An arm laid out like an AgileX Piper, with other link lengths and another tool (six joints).
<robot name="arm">
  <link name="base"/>
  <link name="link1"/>
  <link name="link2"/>
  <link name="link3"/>
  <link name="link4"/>
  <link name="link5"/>
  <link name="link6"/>
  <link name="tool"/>
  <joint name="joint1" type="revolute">
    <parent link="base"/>
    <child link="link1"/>
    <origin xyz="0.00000 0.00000 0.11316" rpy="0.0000 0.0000 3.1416"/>
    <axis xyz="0 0 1"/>
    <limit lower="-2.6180" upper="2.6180"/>
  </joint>
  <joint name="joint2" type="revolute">
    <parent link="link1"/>
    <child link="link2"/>
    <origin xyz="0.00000 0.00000 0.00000" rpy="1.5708 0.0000 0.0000"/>
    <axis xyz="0 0 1"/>
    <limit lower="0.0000" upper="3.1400"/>
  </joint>
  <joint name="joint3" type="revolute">
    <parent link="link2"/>
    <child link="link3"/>
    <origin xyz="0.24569 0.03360 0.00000" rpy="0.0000 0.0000 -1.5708"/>
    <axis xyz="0 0 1"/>
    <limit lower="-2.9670" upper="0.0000"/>
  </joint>
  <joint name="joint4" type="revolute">
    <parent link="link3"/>
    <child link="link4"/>
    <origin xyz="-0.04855 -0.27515 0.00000" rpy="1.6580 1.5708 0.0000"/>
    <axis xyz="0 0 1"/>
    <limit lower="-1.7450" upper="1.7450"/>
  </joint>
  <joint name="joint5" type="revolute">
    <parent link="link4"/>
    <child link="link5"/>
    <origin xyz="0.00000 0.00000 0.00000" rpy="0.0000 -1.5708 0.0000"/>
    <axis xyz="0 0 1"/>
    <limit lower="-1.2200" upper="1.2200"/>
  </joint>
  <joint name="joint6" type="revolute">
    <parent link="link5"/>
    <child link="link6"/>
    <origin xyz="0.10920 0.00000 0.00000" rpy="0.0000 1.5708 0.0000"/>
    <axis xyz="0 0 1"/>
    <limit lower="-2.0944" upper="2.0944"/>
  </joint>
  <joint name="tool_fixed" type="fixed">
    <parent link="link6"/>
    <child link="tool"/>
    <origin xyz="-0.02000 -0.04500 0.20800" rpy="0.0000 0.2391 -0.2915"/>
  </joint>
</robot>
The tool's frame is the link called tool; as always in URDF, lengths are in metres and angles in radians.
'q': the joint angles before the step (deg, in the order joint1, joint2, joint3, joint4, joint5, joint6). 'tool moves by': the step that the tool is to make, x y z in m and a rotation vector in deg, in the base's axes. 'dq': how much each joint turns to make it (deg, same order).
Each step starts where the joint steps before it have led.
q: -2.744 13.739 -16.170 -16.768 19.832 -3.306
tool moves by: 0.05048 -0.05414 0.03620 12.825 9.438 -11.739
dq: 0.004 27.583 -27.595 -6.968 14.192 19.752
